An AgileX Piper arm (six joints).
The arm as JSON. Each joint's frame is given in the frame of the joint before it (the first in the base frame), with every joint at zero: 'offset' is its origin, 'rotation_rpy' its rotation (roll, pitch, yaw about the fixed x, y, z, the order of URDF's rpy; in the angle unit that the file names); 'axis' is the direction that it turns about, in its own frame. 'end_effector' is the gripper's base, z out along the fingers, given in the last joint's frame.
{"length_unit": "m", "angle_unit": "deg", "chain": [
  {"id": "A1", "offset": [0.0, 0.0, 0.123], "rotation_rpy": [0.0, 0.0, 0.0], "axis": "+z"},
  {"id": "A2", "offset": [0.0, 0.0, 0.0], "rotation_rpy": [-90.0, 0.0, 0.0], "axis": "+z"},
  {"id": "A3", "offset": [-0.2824, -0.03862, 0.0], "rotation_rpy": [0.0, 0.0, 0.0], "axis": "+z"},
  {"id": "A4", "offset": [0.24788, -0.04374, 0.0], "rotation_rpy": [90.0, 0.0, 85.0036], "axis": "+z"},
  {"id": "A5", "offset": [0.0, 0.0, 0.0], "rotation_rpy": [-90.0, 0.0, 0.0], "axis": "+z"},
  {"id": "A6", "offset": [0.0, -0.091, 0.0], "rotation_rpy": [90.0, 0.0, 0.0], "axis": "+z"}
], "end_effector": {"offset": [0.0, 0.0, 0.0], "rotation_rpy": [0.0, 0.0, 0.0]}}
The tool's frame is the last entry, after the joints.
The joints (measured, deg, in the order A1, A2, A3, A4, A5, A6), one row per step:
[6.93 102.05 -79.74 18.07 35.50 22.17]
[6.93 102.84 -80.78 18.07 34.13 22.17]
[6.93 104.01 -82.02 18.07 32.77 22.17]
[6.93 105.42 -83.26 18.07 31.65 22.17]
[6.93 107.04 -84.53 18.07 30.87 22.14]
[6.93 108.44 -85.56 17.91 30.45 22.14]
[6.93 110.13 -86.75 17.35 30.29 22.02]
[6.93 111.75 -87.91 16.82 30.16 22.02]
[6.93 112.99 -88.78 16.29 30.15 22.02]
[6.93 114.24 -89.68 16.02 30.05 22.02]
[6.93 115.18 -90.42 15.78 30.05 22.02]
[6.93 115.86 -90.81 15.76 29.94 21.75]
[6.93 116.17 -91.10 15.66 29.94 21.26]
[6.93 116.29 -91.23 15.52 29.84 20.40]
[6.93 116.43 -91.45 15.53 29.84 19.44]
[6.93 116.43 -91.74 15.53 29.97 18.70]
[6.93 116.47 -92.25 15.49 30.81 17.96]
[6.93 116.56 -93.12 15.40 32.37 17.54]
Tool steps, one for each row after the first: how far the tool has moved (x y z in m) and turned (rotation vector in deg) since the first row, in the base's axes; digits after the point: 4 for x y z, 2 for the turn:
[0.0059 0.0002 0.0012 0.06 -1.56 -0.41]
[0.0132 0.0005 0.0008 0.10 -2.92 -0.81]
[0.0206 0.0009 -0.0017 0.11 -3.82 -1.14]
[0.0281 0.0015 -0.0061 0.06 -4.23 -1.35]
[0.0341 0.0019 -0.0107 -0.13 -4.28 -1.42]
[0.0407 0.0022 -0.0172 -0.78 -4.04 -1.18]
[0.0469 0.0025 -0.0235 -1.33 -3.78 -1.02]
[0.0514 0.0026 -0.0287 -1.87 -3.49 -0.83]
[0.0560 0.0030 -0.0337 -2.16 -3.27 -0.75]
[0.0594 0.0032 -0.0373 -2.41 -3.10 -0.66]
[0.0617 0.0034 -0.0406 -2.63 -2.99 -0.47]
[0.0629 0.0035 -0.0416 -3.02 -3.09 -0.06]
[0.0636 0.0034 -0.0418 -3.67 -3.41 0.61]
[0.0643 0.0035 -0.0418 -4.24 -3.71 1.33]
[0.0648 0.0036 -0.0404 -4.66 -4.05 1.92]
[0.0650 0.0039 -0.0388 -5.10 -3.89 2.72]
[0.0652 0.0044 -0.0365 -5.36 -3.28 3.50]

